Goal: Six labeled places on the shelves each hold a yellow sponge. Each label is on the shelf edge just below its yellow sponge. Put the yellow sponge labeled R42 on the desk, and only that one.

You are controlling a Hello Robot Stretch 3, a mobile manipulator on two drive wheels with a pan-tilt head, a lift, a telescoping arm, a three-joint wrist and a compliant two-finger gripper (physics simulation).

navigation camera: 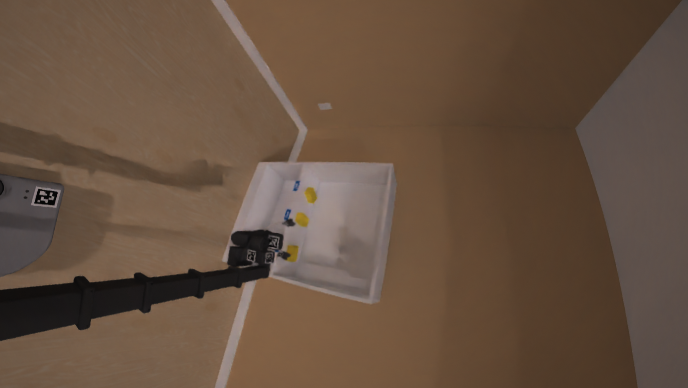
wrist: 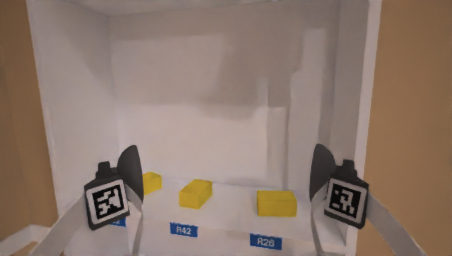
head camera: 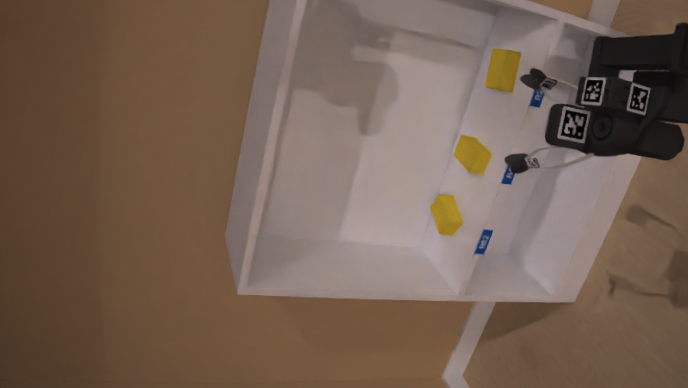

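Note:
The yellow sponge above label R42 [head camera: 473, 154] [navigation camera: 302, 219] [wrist: 195, 194] lies turned at an angle on the shelf, between two others. Its blue label R42 [wrist: 183, 230] reads clearly in the wrist view; in the head view a fingertip partly covers the label [head camera: 507, 176]. My gripper [head camera: 525, 121] [navigation camera: 286, 239] [wrist: 226, 164] is open and empty, in front of the shelf edge. In the wrist view the R42 sponge shows between the fingers, left of centre, beyond the tips, and the R26 sponge [head camera: 503, 70] [navigation camera: 292, 253] [wrist: 276, 203] to the right. The desk does not show.
The third sponge [head camera: 446, 215] [navigation camera: 310, 195] [wrist: 151, 183] lies above label R62 [head camera: 483, 242], partly behind the left finger in the wrist view. The white shelf unit's side walls [wrist: 369, 100] flank the sponges. A lower compartment lies under the shelf board. A brown wall [head camera: 150, 200] stands behind.

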